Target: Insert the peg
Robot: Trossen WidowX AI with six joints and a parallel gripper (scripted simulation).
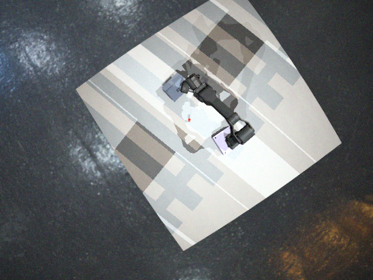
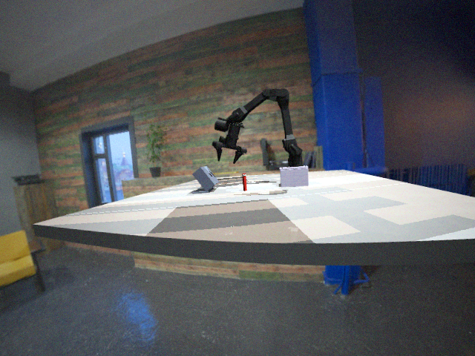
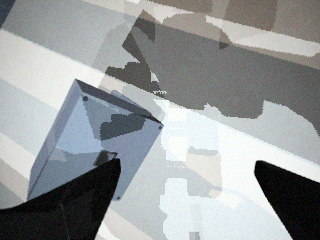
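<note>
The red square peg is 13 cm to the left of my gripper tip, 11 cm behind it and 8 cm below it. The rest, counted from my gripper tip: grey-blue sloped panel (9 cm ahead, 8 cm to the left, 7 cm below).
</note>
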